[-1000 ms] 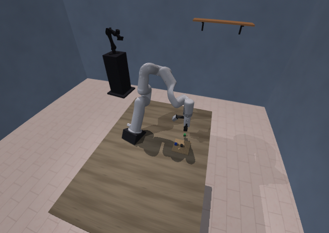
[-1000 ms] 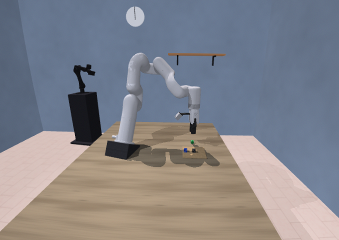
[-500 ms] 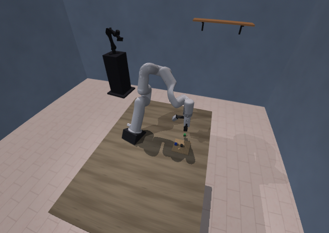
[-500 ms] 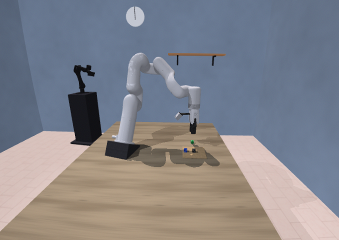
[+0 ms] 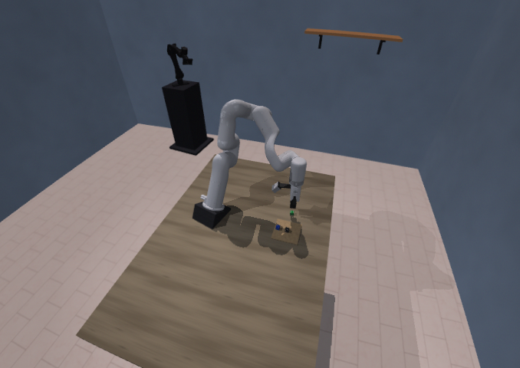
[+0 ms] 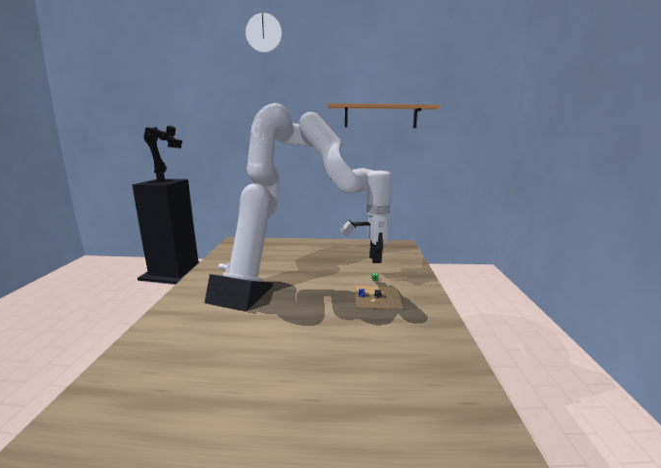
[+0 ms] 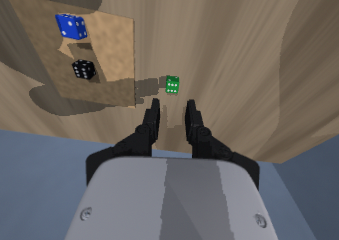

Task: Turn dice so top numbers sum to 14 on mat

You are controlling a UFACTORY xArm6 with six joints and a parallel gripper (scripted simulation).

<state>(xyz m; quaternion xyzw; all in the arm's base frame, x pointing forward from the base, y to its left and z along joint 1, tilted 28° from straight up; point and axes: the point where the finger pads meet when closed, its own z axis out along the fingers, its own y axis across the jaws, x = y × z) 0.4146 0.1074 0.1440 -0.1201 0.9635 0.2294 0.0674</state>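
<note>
Now: the green die 8 cm below my hand. Round my hand: black die (1 cm ahead, 13 cm to the right, 8 cm below); then tan mat (1 cm ahead, 13 cm to the right, 9 cm below); then blue die (4 cm behind, 14 cm to the right, 8 cm below).
</note>
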